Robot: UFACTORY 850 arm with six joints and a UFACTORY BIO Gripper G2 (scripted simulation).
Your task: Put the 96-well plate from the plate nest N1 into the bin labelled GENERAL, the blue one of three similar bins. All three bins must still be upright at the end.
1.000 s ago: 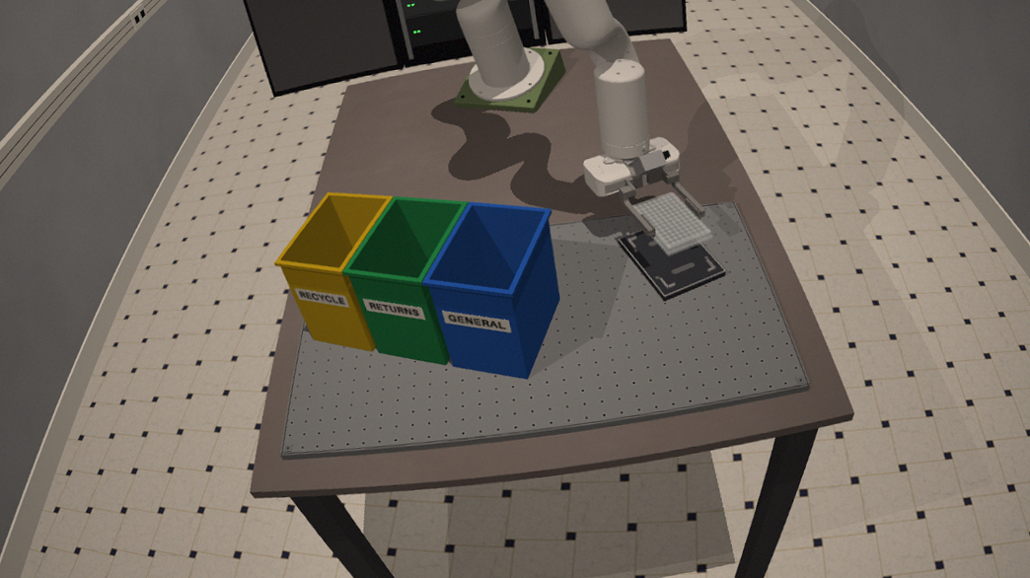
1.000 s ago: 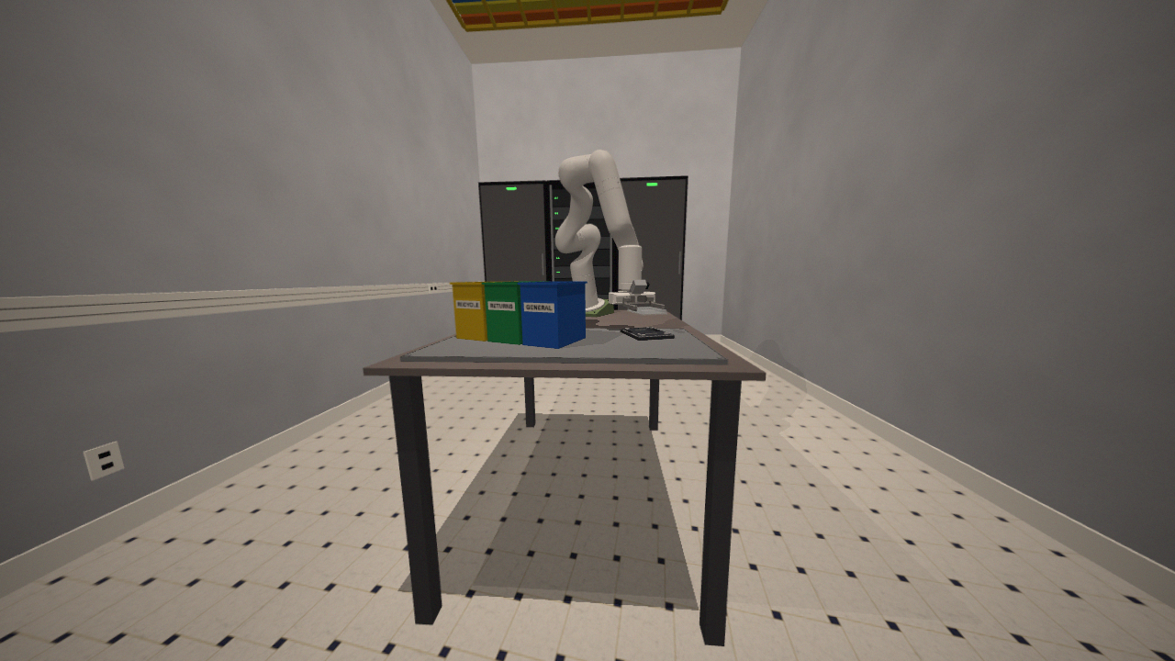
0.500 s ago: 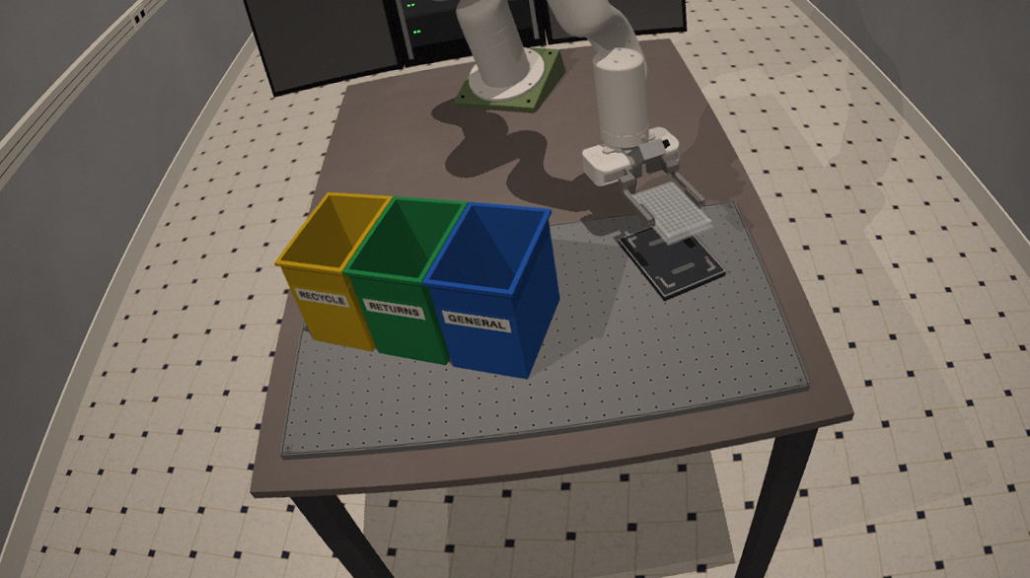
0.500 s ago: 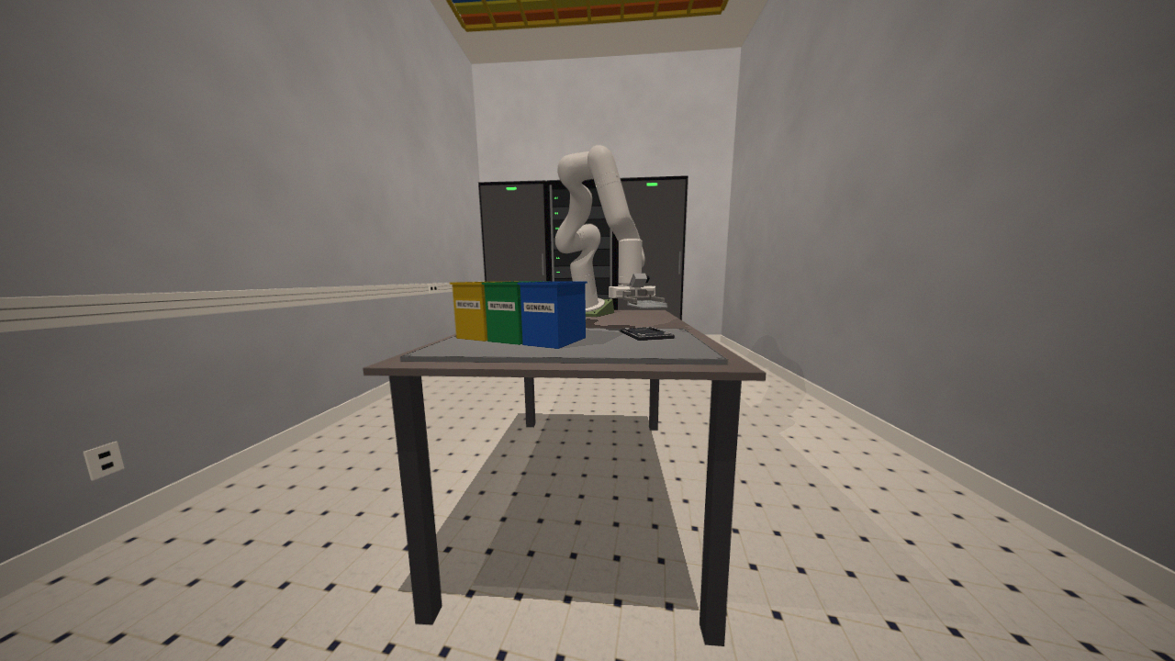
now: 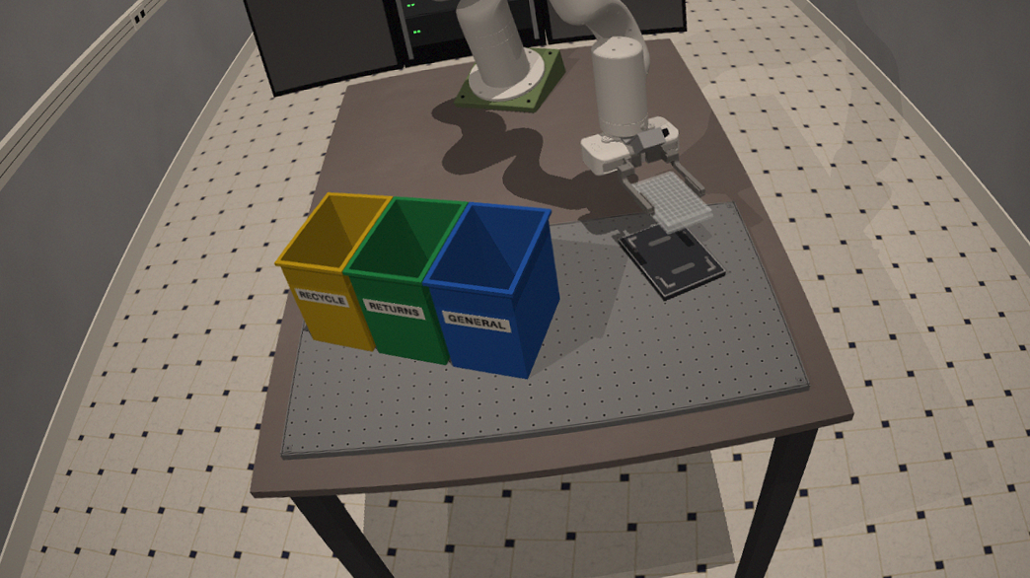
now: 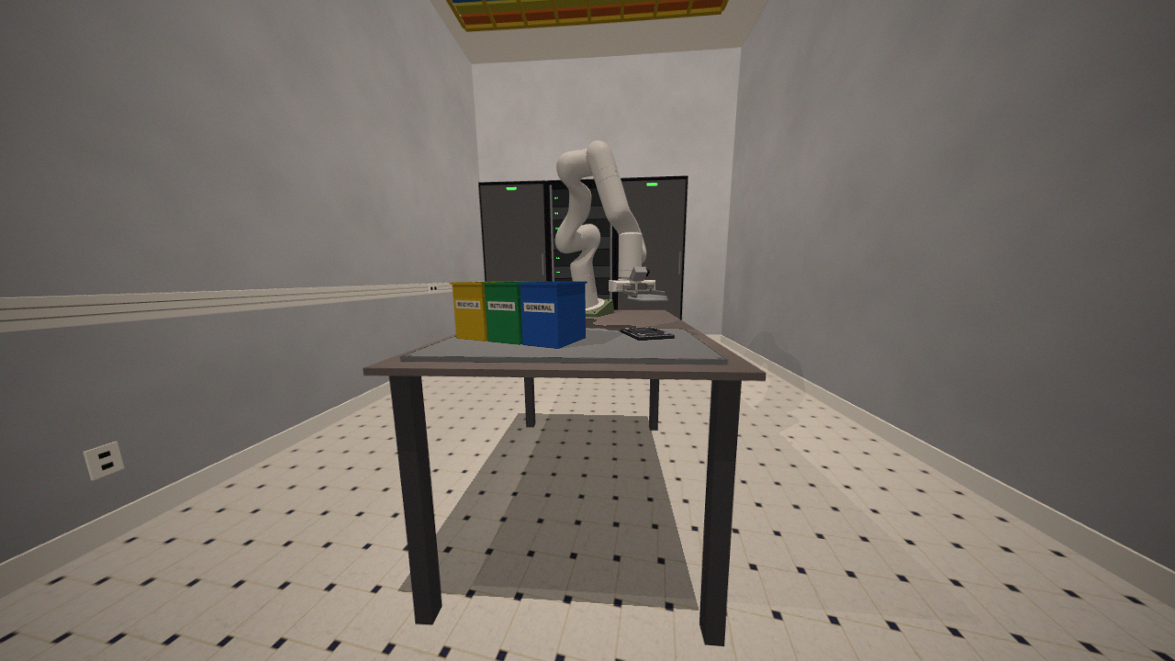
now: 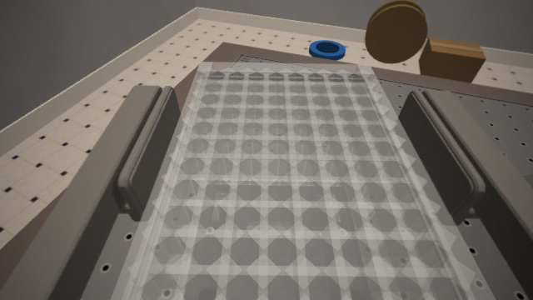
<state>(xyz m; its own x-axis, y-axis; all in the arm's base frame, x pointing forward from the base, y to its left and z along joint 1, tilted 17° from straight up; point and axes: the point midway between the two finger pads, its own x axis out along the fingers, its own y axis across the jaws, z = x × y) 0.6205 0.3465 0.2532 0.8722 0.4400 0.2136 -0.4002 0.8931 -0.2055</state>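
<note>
Right now the blue bin labelled GENERAL is 140 mm ahead of my hand, 270 mm to the right of it and 50 mm below it. The rest, counted from my hand: clear 96-well plate (10 mm below); then green returns bin (110 mm ahead, 400 mm to the right, 50 mm below); then black plate nest N1 (130 mm below).
</note>
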